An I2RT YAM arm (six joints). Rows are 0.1 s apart.
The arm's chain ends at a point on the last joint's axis. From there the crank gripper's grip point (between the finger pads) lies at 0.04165 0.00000 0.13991 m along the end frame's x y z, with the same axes.
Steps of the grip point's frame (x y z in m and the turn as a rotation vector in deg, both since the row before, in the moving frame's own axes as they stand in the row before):
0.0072 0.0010 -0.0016 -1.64 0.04 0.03
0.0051 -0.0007 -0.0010 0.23 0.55 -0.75
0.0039 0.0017 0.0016 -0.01 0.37 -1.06
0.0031 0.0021 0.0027 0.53 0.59 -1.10
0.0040 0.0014 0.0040 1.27 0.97 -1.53
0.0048 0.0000 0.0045 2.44 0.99 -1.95
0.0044 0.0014 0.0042 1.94 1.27 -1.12
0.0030 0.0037 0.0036 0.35 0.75 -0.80
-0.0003 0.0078 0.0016 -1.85 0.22 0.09
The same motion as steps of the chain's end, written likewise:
0.0071 -0.0030 -0.0015 -1.64 0.04 0.03
0.0038 0.0004 -0.0006 0.23 0.55 -0.75
0.0030 0.0025 0.0019 -0.01 0.37 -1.06
0.0017 0.0042 0.0031 0.53 0.59 -1.10
0.0017 0.0056 0.0048 1.27 0.97 -1.53
0.0025 0.0074 0.0054 2.44 0.99 -1.95
0.0014 0.0070 0.0053 1.94 1.27 -1.12
0.0012 0.0051 0.0042 0.35 0.75 -0.80
-0.0008 0.0032 0.0018 -1.85 0.22 0.09

